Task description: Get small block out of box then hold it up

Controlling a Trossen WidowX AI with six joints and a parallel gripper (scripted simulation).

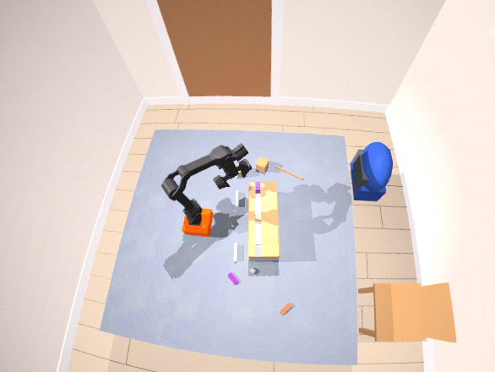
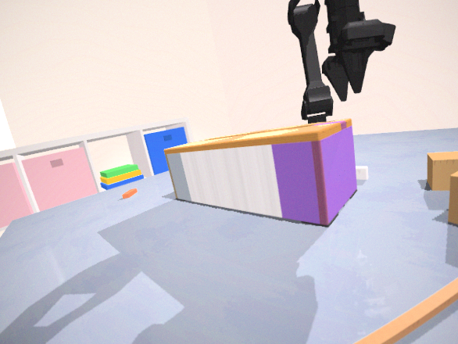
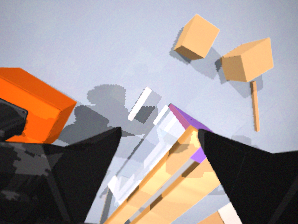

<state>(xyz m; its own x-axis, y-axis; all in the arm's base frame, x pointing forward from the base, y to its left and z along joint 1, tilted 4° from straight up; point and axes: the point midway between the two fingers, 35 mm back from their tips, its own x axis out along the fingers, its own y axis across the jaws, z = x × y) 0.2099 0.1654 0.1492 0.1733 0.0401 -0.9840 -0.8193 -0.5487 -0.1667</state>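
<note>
Now: gripper tip 160 mm to the left of the tan block, 110 mm short of it and 80 mm above it. From my gripper tip the other things lie so: long box (170 mm to the right, 100 mm below, 100 mm ahead); grey metal block (420 mm to the right, 160 mm below, 80 mm ahead); thin stick (280 mm ahead, 160 mm below, 140 mm to the left).
</note>
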